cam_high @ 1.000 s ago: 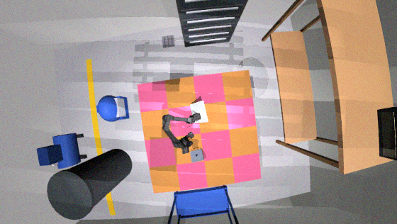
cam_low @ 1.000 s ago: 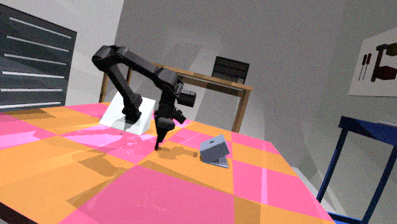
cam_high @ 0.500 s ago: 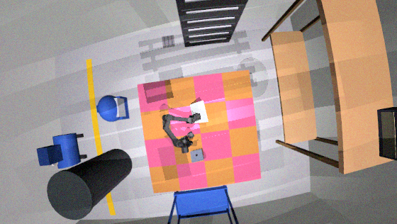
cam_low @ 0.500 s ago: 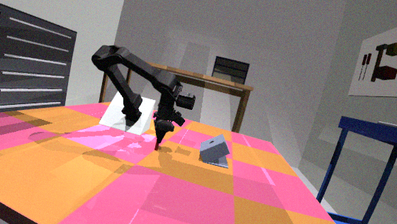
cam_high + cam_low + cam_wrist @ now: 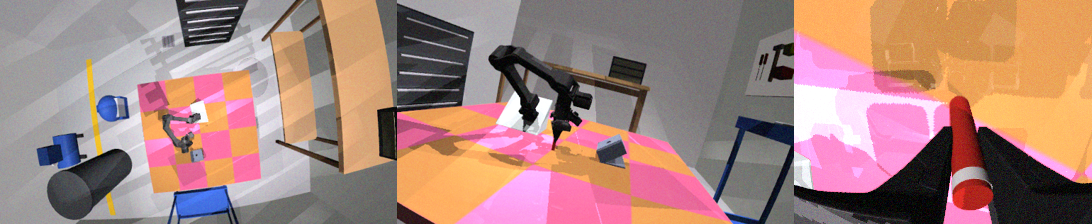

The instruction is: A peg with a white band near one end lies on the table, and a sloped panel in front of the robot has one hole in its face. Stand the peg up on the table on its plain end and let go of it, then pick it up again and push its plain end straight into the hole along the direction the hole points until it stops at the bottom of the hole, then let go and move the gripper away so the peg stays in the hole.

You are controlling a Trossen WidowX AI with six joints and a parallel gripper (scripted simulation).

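My gripper tip is 22 cm short of the grey sloped panel, 8 cm to the right of it and 1 cm below it. Also, from my gripper tip: red peg (2 cm above).
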